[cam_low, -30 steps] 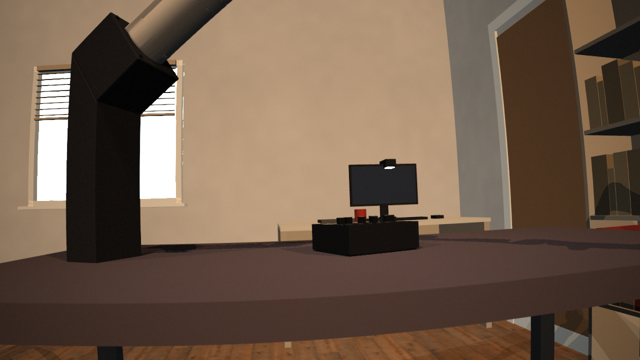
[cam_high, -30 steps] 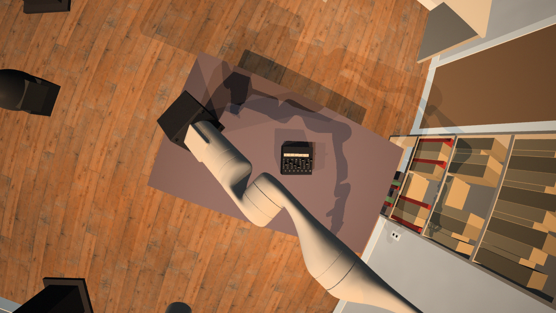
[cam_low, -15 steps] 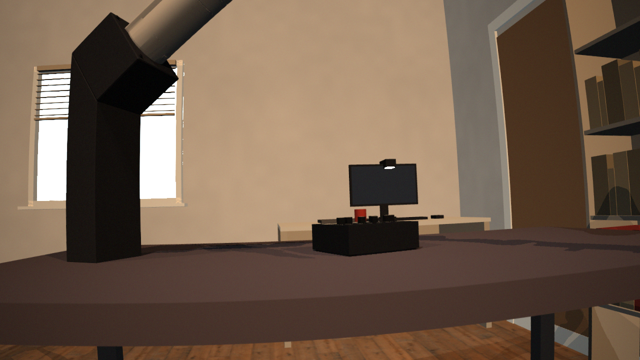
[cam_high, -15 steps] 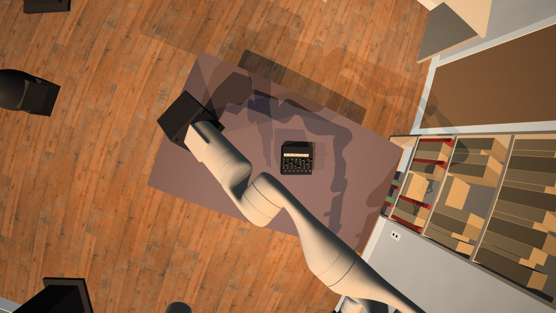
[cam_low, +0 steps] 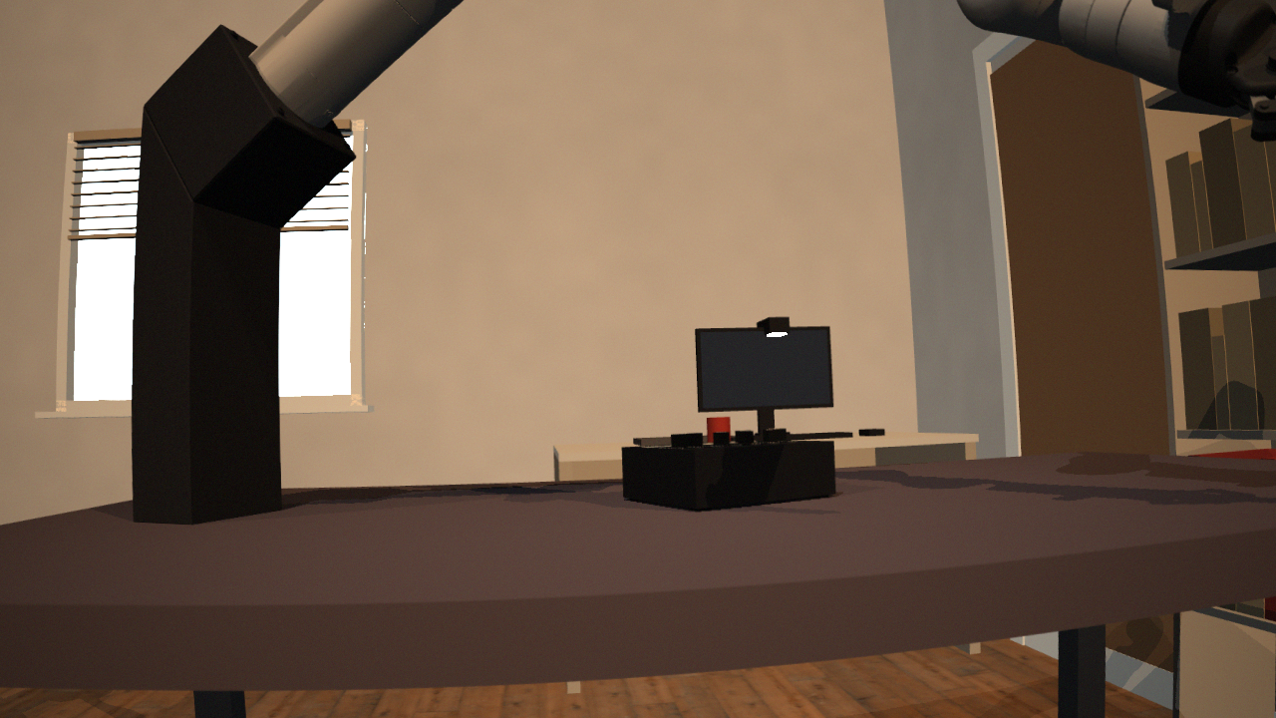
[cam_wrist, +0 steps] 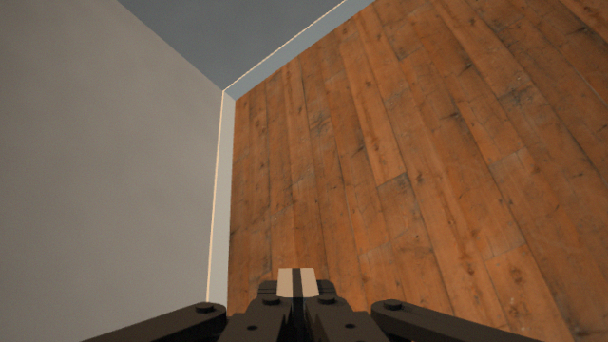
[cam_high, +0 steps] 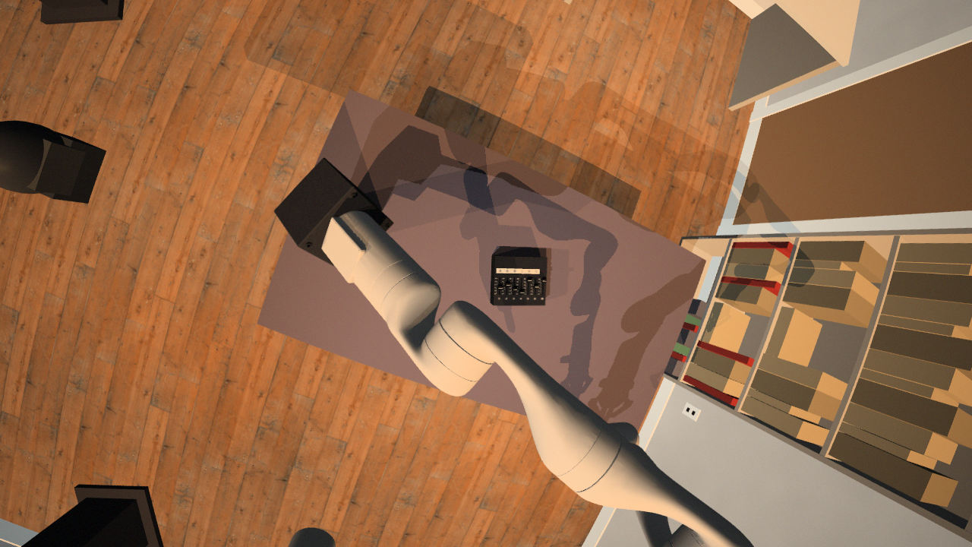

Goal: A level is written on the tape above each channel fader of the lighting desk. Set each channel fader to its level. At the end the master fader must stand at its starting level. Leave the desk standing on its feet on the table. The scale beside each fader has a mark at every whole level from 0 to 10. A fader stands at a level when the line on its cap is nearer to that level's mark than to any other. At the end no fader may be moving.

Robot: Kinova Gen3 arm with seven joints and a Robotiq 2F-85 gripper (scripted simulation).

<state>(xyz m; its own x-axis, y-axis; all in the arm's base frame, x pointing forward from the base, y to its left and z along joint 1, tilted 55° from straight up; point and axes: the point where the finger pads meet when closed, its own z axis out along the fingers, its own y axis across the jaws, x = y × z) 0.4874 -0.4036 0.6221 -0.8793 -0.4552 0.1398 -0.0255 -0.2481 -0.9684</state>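
Now: hand 530 mm to the right of the channel 4 cap, 190 mm above it and 140 mm past it. The rest, counted from my hand: channel 6 cap (550 mm to the left, 190 mm below, 90 mm behind); channel 3 cap (540 mm to the left, 190 mm below, 160 mm behind); master cap (560 mm to the left, 190 mm below, 70 mm behind).
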